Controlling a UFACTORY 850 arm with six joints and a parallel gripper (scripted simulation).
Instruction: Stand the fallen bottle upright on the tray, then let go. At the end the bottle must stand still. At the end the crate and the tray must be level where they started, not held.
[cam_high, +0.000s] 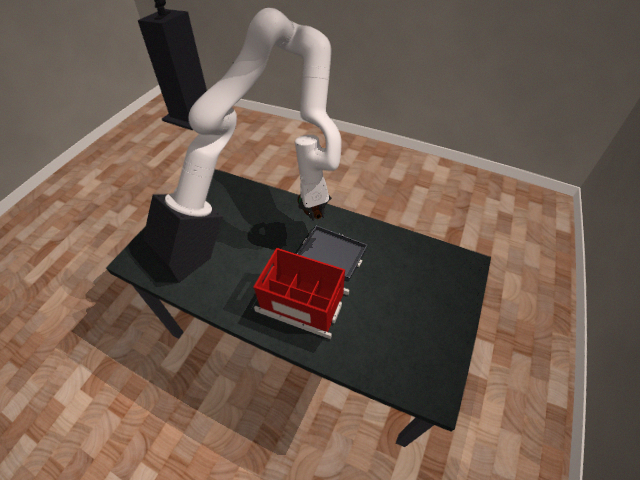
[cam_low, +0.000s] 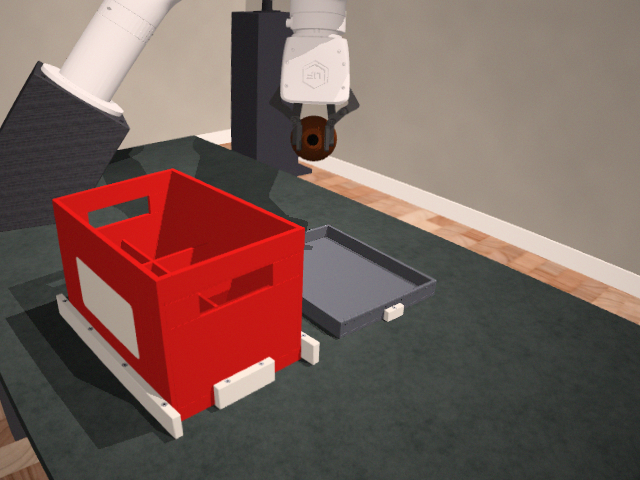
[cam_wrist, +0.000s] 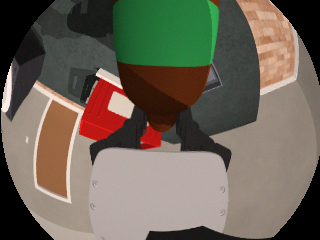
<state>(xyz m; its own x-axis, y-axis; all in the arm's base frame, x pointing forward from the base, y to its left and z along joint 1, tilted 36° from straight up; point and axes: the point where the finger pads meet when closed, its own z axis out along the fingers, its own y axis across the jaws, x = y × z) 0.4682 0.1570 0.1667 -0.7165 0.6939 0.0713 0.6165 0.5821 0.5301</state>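
My gripper is now 40 mm past the brown bottle, 30 mm to the right of it and 10 mm above it. Round my hand: grey shallow tray 190 mm below, 80 mm ahead, 10 mm to the right; red crate 280 mm to the right, 120 mm below, 90 mm ahead.
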